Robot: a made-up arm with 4 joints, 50 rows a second.
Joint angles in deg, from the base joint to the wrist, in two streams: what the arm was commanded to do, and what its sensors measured. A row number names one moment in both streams.
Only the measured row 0 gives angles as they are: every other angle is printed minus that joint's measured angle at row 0.
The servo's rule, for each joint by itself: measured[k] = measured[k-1] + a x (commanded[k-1-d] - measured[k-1]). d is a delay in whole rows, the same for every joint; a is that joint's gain. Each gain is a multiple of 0.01, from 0.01 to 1. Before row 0 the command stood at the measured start. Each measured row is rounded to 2 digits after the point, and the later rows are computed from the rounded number. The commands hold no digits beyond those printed.
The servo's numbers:
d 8
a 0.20 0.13 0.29 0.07
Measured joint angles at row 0:
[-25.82, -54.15, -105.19, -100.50]
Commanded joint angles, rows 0 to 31:
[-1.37, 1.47, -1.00, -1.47]
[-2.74, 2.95, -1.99, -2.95]
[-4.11, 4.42, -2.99, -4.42]
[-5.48, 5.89, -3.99, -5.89]
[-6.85, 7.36, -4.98, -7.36]
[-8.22, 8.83, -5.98, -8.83]
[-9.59, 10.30, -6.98, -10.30]
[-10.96, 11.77, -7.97, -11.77]
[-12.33, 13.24, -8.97, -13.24]
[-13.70, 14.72, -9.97, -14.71]
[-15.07, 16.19, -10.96, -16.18]
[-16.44, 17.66, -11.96, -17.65]
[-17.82, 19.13, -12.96, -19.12]
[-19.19, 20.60, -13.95, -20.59]
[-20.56, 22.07, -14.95, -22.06]
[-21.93, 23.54, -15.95, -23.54]
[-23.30, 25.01, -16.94, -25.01]
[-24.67, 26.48, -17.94, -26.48]
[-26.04, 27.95, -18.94, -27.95]
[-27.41, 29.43, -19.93, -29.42]
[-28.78, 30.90, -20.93, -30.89]
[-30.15, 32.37, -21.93, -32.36]
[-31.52, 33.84, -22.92, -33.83]
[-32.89, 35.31, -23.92, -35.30]
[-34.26, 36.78, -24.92, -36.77]
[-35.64, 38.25, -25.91, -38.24]
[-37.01, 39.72, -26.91, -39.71]
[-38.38, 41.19, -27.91, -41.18]
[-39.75, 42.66, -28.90, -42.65]
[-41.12, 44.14, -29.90, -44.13]
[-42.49, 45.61, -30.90, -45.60]
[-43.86, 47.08, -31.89, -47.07]
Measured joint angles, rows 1 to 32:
[0.00, 0.00, 0.00, 0.00]
[0.00, 0.00, 0.00, 0.00]
[0.00, 0.00, 0.00, 0.00]
[0.00, 0.00, 0.00, 0.00]
[0.00, 0.00, 0.00, 0.00]
[0.00, 0.00, 0.00, 0.00]
[0.00, 0.00, 0.00, 0.00]
[0.00, 0.00, 0.00, 0.00]
[-0.27, 0.19, -0.29, -0.10]
[-0.76, 0.55, -0.78, -0.30]
[-1.43, 1.05, -1.42, -0.59]
[-2.24, 1.68, -2.17, -0.96]
[-3.16, 2.42, -2.98, -1.41]
[-4.17, 3.25, -3.85, -1.93]
[-5.25, 4.17, -4.76, -2.52]
[-6.39, 5.16, -5.69, -3.17]
[-7.58, 6.21, -6.64, -3.87]
[-8.80, 7.32, -7.61, -4.63]
[-10.05, 8.47, -8.58, -5.44]
[-11.33, 9.66, -9.56, -6.29]
[-12.63, 10.89, -10.55, -7.19]
[-13.94, 12.15, -11.54, -8.13]
[-15.26, 13.44, -12.53, -9.11]
[-16.59, 14.75, -13.52, -10.12]
[-17.93, 16.08, -14.51, -11.16]
[-19.28, 17.43, -15.50, -12.23]
[-20.63, 18.80, -16.50, -13.33]
[-21.99, 20.18, -17.49, -14.46]
[-23.35, 21.57, -18.49, -15.61]
[-24.71, 22.97, -19.49, -16.78]
[-26.07, 24.38, -20.48, -17.97]
[-27.43, 25.80, -21.48, -19.18]

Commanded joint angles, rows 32 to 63:
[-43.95, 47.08, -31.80, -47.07]
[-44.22, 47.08, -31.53, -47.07]
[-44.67, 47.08, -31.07, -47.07]
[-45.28, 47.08, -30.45, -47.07]
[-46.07, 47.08, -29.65, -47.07]
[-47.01, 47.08, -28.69, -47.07]
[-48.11, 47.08, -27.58, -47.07]
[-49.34, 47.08, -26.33, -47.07]
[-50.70, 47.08, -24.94, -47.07]
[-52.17, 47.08, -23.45, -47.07]
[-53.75, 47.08, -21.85, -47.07]
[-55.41, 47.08, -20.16, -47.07]
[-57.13, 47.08, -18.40, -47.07]
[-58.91, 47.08, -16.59, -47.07]
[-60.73, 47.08, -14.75, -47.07]
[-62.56, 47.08, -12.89, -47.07]
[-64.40, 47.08, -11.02, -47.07]
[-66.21, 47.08, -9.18, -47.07]
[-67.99, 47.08, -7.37, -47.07]
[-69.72, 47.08, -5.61, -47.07]
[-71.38, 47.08, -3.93, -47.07]
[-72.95, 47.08, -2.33, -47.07]
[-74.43, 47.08, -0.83, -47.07]
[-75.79, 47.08, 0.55, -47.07]
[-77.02, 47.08, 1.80, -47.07]
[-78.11, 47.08, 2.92, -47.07]
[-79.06, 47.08, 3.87, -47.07]
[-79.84, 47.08, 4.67, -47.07]
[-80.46, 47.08, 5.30, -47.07]
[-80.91, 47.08, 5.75, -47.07]
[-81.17, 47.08, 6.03, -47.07]
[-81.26, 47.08, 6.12, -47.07]
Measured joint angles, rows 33 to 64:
[-28.80, 27.23, -22.48, -20.41]
[-30.17, 28.66, -23.47, -21.66]
[-31.54, 30.10, -24.47, -22.92]
[-32.91, 31.54, -25.47, -24.20]
[-34.28, 32.99, -26.46, -25.49]
[-35.65, 34.44, -27.46, -26.79]
[-37.02, 35.89, -28.46, -28.11]
[-38.39, 37.34, -29.45, -29.44]
[-39.50, 38.61, -30.13, -30.67]
[-40.44, 39.71, -30.54, -31.82]
[-41.29, 40.67, -30.69, -32.89]
[-42.09, 41.50, -30.62, -33.88]
[-42.89, 42.23, -30.34, -34.80]
[-43.71, 42.86, -29.86, -35.66]
[-44.59, 43.41, -29.20, -36.46]
[-45.54, 43.89, -28.37, -37.20]
[-46.57, 44.30, -27.38, -37.89]
[-47.69, 44.66, -26.24, -38.53]
[-48.90, 44.97, -24.97, -39.13]
[-50.20, 45.24, -23.58, -39.69]
[-51.59, 45.48, -22.08, -40.21]
[-53.05, 45.69, -20.49, -40.69]
[-54.59, 45.87, -18.83, -41.14]
[-56.18, 46.03, -17.11, -41.56]
[-57.82, 46.17, -15.34, -41.95]
[-59.50, 46.29, -13.55, -42.31]
[-61.20, 46.39, -11.76, -42.64]
[-62.90, 46.48, -9.98, -42.95]
[-64.60, 46.56, -8.23, -43.24]
[-66.27, 46.63, -6.52, -43.51]
[-67.90, 46.69, -4.87, -43.76]
[-69.48, 46.74, -3.30, -43.99]

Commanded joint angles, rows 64 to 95:
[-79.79, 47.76, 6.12, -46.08]
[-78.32, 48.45, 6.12, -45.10]
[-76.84, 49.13, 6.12, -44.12]
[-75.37, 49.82, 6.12, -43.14]
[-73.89, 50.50, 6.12, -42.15]
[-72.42, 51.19, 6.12, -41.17]
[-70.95, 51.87, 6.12, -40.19]
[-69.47, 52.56, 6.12, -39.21]
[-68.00, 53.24, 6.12, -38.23]
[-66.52, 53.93, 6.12, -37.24]
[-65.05, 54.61, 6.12, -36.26]
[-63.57, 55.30, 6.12, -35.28]
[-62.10, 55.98, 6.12, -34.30]
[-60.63, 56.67, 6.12, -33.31]
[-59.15, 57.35, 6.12, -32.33]
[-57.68, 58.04, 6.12, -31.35]
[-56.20, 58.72, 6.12, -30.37]
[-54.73, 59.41, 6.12, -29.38]
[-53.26, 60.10, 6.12, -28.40]
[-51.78, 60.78, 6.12, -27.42]
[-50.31, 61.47, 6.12, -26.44]
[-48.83, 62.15, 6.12, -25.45]
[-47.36, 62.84, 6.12, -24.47]
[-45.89, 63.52, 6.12, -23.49]
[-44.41, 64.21, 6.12, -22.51]
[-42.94, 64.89, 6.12, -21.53]
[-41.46, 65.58, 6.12, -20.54]
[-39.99, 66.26, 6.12, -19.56]
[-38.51, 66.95, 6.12, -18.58]
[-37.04, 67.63, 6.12, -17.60]
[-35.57, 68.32, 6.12, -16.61]
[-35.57, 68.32, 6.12, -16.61]
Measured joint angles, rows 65 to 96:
[-70.99, 46.78, -1.82, -44.21]
[-72.41, 46.82, -0.45, -44.41]
[-73.74, 46.85, 0.80, -44.60]
[-74.96, 46.88, 1.92, -44.77]
[-76.06, 46.91, 2.90, -44.93]
[-77.03, 46.93, 3.73, -45.08]
[-77.86, 46.95, 4.40, -45.22]
[-78.54, 46.97, 4.90, -45.35]
[-78.79, 47.07, 5.25, -45.40]
[-78.70, 47.25, 5.50, -45.38]
[-78.33, 47.49, 5.68, -45.29]
[-77.74, 47.79, 5.81, -45.14]
[-76.97, 48.14, 5.90, -44.93]
[-76.06, 48.54, 5.96, -44.67]
[-75.04, 48.97, 6.01, -44.36]
[-73.93, 49.44, 6.04, -44.00]
[-72.74, 49.93, 6.06, -43.60]
[-71.50, 50.45, 6.08, -43.15]
[-70.21, 50.99, 6.09, -42.67]
[-68.88, 51.55, 6.10, -42.15]
[-67.52, 52.13, 6.11, -41.60]
[-66.14, 52.72, 6.11, -41.02]
[-64.74, 53.32, 6.11, -40.41]
[-63.33, 53.93, 6.11, -39.78]
[-61.90, 54.55, 6.11, -39.12]
[-60.47, 55.18, 6.11, -38.44]
[-59.03, 55.82, 6.11, -37.74]
[-57.58, 56.46, 6.11, -37.02]
[-56.13, 57.11, 6.11, -36.28]
[-54.67, 57.77, 6.11, -35.52]
[-53.21, 58.43, 6.11, -34.75]
[-51.75, 59.09, 6.11, -33.96]

